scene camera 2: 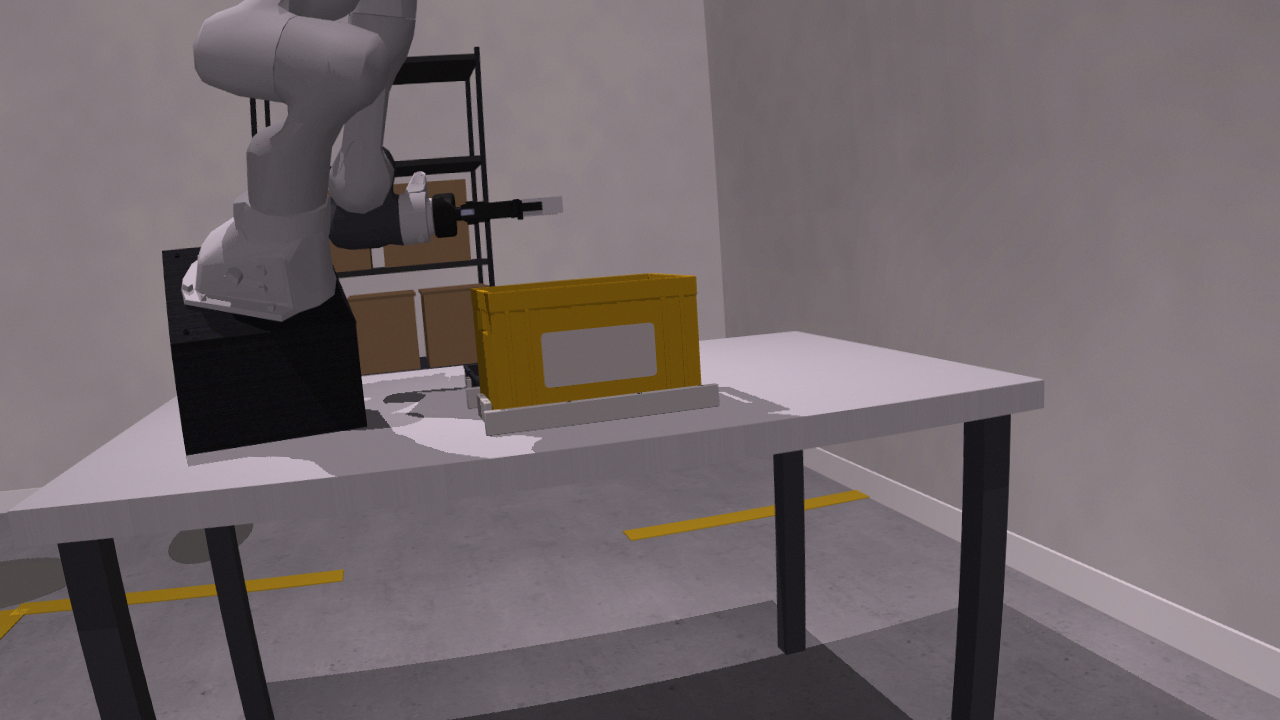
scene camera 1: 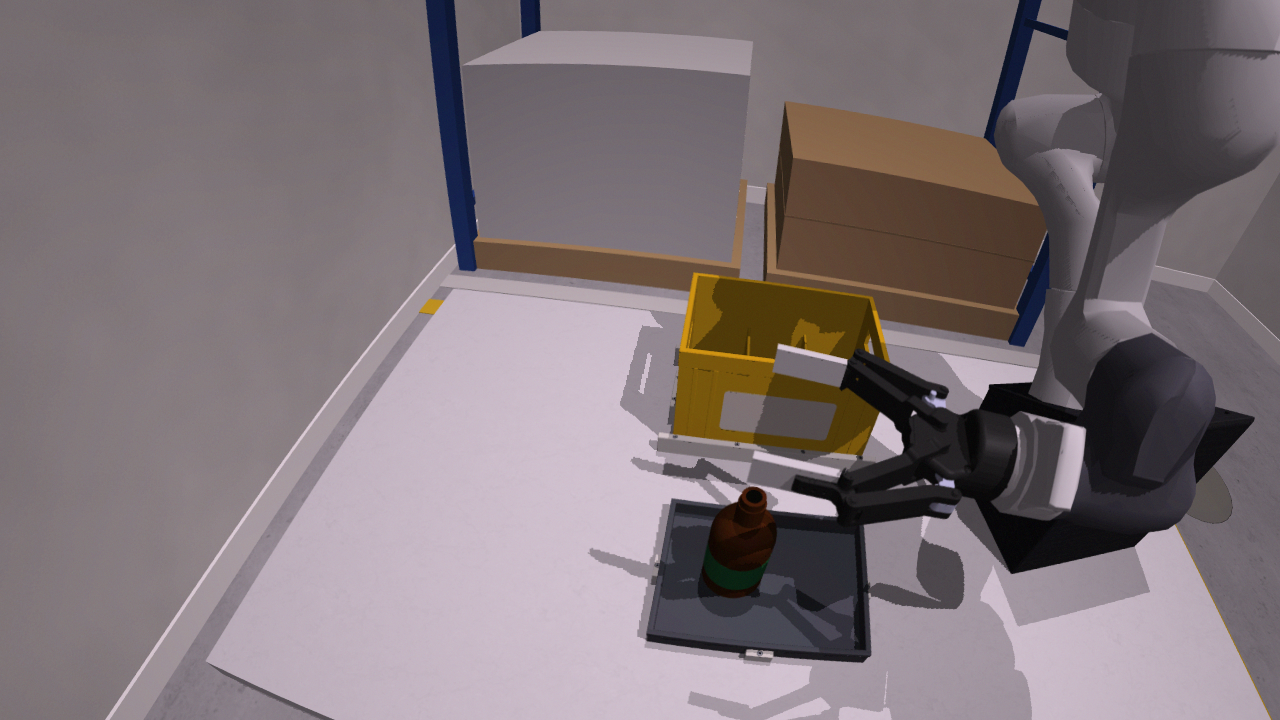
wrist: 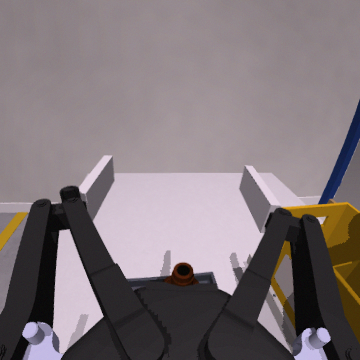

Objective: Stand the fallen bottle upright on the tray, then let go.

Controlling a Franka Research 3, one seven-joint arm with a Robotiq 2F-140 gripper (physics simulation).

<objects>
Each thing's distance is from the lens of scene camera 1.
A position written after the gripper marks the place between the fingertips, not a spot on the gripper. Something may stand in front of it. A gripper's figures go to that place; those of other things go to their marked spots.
gripper (scene camera 1: 764, 406): 49 cm
brown bottle (scene camera 1: 743, 534): 62 cm
low pale rail (scene camera 1: 686, 445): 82 cm
The marked spots on the low pale rail and the brown bottle are 24 cm apart.
</objects>
